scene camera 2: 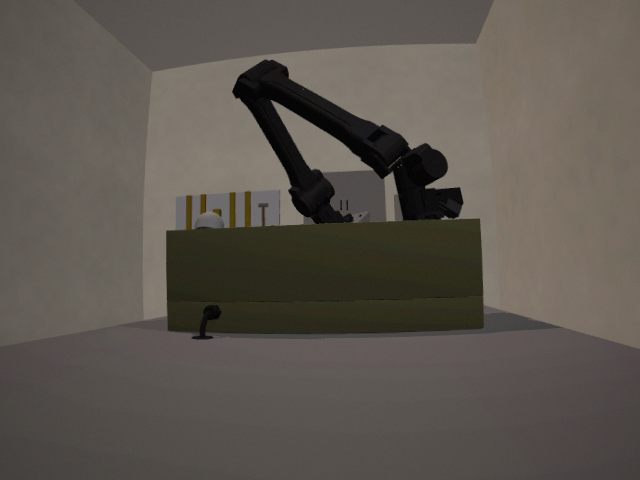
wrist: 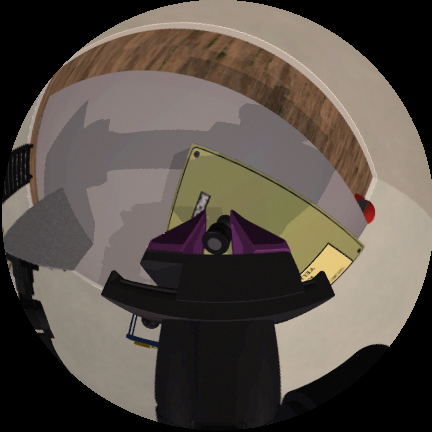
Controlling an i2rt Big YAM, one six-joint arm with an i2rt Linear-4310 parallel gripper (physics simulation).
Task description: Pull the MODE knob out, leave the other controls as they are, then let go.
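Frame: origin at the arm's base, x ahead, y left, z up, level; centimetres.
Seen in the pictures: gripper, between the fingertips: [wrist: 217,214].
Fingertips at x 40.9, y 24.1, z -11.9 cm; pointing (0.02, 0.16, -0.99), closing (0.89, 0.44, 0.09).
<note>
A point is followed by its place in that frame.
The black MODE knob [wrist: 216,241] {x 40.8, y 23.3, z -8.5 cm} stands out from a yellow-green panel [wrist: 240,190] {x 42.1, y 27.3, z -12.9 cm} in the wrist view. A small label [wrist: 201,204] {x 39.2, y 23.5, z -14.1 cm}, partly covered, is on the panel to the left of the knob. My gripper [wrist: 217,214] {x 40.9, y 24.1, z -11.9 cm} is shut on the knob, with one purple finger on each side of it. The lower part of the panel is hidden behind the gripper. In the scene view my gripper [scene camera 2: 345,219] is low at the bench top and its fingertips are too small to make out; the knob does not show there.
A yellow note [wrist: 330,262] {x 56.9, y 26.0, z -6.7 cm} is on the panel's lower right. A red object [wrist: 368,211] is at the right edge. A dark grey block [wrist: 50,232] {x 7.7, y 4.3, z -12.0 cm} is at the left. In the scene view a white dome [scene camera 2: 209,220] {x 61.3, y -12.0, z -3.4 cm} stands on the green bench [scene camera 2: 320,263] {x 62.5, y 6.8, z -11.0 cm}, left of the arm.
</note>
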